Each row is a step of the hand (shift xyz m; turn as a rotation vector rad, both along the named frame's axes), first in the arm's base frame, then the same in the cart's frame.
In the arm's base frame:
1: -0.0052 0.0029 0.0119 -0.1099 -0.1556 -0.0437
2: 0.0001 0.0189 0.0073 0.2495 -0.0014 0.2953
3: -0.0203 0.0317 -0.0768 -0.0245 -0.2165 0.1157
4: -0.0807 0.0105 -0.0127 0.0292 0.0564 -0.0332
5: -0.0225 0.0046 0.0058 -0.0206 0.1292 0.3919
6: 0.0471 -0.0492 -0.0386 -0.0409 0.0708 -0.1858
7: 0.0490 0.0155 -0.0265 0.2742 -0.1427 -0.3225
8: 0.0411 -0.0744 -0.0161 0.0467 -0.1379 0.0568
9: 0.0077 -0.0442 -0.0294 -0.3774 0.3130 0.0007
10: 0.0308 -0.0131 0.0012 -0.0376 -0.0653 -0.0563
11: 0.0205 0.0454 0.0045 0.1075 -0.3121 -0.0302
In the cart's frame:
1: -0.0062 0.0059 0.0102 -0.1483 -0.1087 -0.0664
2: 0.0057 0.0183 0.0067 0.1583 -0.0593 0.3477
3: 0.0108 0.0281 -0.0800 -0.1300 -0.1783 0.1103
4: -0.0657 0.0377 -0.0324 0.0550 0.0378 -0.0261
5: -0.0197 0.0131 0.0000 -0.0559 0.1707 0.3721
6: 0.0321 -0.0670 -0.0248 0.0313 0.0596 -0.1915
7: 0.0558 -0.0065 -0.0139 0.2632 -0.2678 -0.2420
8: 0.0121 -0.0856 -0.0040 -0.0231 -0.1382 0.0693
9: -0.0034 -0.0470 -0.0257 -0.2199 0.4270 -0.0986
10: 0.0224 -0.0232 0.0090 -0.0462 -0.0530 -0.0625
11: 0.0347 0.0350 0.0085 -0.0156 -0.3311 0.0034

